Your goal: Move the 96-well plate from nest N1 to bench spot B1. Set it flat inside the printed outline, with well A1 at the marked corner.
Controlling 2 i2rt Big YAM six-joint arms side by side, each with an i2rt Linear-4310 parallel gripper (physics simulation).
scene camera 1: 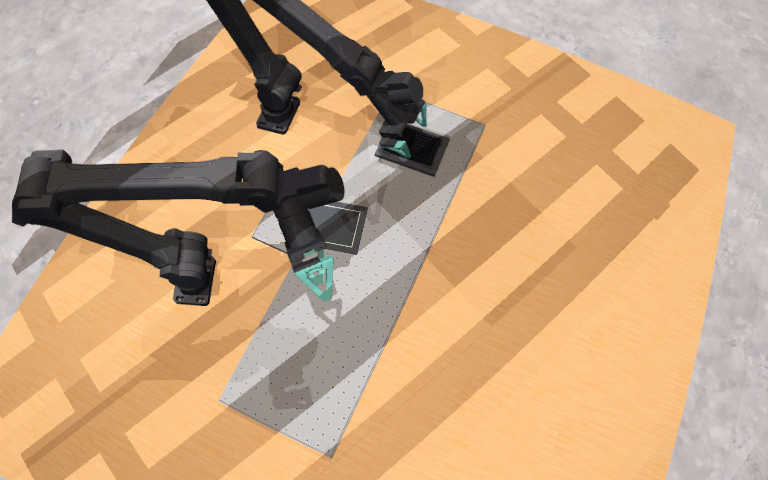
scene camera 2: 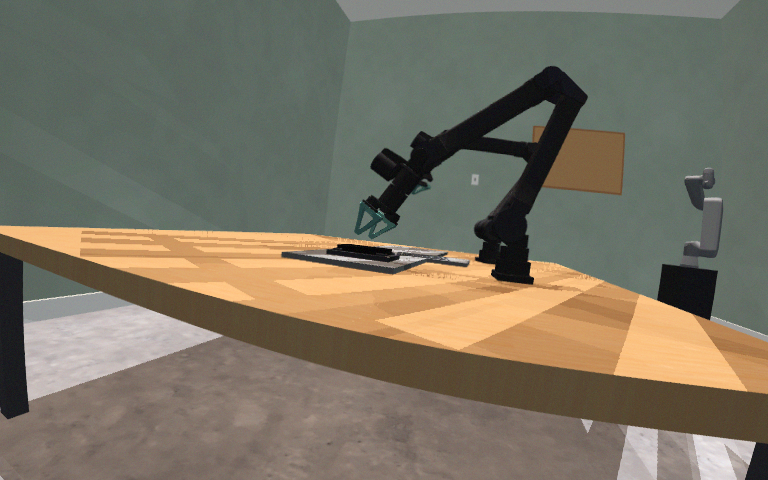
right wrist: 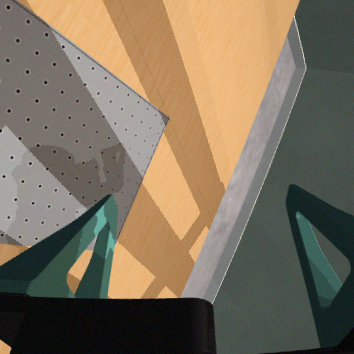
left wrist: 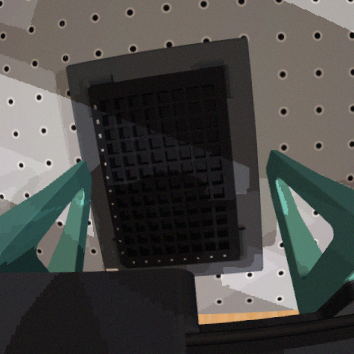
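The black 96-well plate sits in the dark nest at the upper end of the perforated board in scene camera 1. Pale marks run along its left and lower edges in the left wrist view. My left gripper is open above the plate, its fingers spread to either side of plate and nest. The bench spot's white outline lies on a dark pad, partly hidden by my right arm. My right gripper is open above the board, beside that pad.
The perforated metal board lies on the wooden table. My right arm reaches across the pad in scene camera 1. The table edge shows in the right wrist view. A grey robot stands on a black pedestal in the background.
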